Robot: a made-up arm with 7 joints.
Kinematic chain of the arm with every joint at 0, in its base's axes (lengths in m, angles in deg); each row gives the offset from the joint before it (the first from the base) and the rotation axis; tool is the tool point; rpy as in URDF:
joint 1: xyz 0 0 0.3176 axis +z
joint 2: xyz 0 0 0 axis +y
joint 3: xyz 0 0 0.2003 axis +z
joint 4: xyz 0.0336 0 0 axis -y
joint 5: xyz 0.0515 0 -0.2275 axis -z
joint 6: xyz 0 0 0 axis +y
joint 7: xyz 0.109 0 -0.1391 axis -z
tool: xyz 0 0 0 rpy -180 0 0
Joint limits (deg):
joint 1: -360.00..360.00
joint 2: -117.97..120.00
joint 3: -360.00..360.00
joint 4: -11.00..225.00
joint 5: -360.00..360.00
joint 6: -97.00..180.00
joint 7: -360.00..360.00
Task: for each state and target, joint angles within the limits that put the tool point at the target. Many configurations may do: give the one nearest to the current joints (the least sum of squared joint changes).
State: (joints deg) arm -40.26 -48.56 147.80 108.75 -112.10 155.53 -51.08
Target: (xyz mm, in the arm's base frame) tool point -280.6 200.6 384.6
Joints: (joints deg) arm -10.89 -65.94 161.33 103.45 -109.63 174.34 -51.08
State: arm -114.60 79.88 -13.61 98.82 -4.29 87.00 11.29
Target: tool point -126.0 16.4 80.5
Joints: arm -116.63 81.01 -22.12 72.20 -7.02 109.68 11.29
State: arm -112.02 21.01 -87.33 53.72 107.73 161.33 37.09
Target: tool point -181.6 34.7 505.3
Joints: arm -126.49 1.88 -101.99 45.50 101.24 180.00 37.09
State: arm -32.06 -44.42 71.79 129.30 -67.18 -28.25 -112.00
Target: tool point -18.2 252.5 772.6
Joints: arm -35.69 -11.13 62.49 132.97 -62.61 -39.13 -112.00
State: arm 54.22 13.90 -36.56 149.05 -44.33 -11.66 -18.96
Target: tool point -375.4 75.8 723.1
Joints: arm 12.13 -32.78 -34.61 184.82 -38.91 -10.29 -18.96
